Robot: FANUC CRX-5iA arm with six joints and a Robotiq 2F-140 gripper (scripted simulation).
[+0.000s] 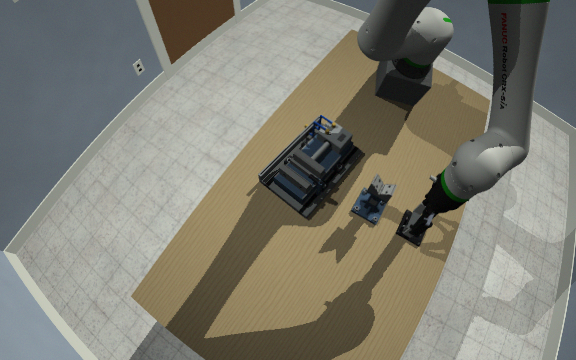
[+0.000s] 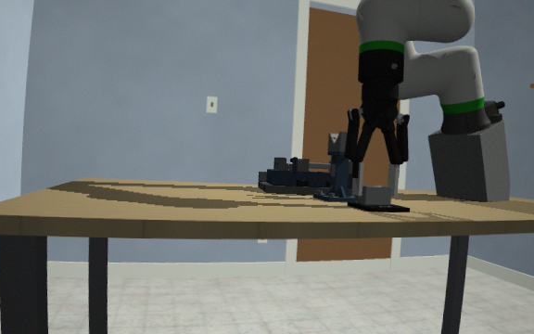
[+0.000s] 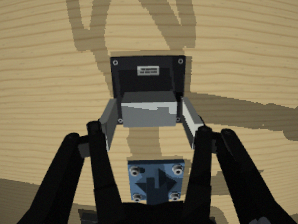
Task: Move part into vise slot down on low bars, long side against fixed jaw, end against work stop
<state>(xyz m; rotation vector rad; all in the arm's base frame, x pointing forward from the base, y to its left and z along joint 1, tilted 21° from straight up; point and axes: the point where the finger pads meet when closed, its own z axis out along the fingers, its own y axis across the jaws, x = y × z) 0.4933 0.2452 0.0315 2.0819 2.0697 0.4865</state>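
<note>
Right now the part is 1 cm to the right of my hand and 3 cm below it. Also, from my hand: V-block post: 1 cm ahead, 15 cm to the right; then work stop rod: 7 cm ahead, 33 cm to the right, 4 cm above; then infeed plate: 1 cm to the left, 5 cm below.
</note>
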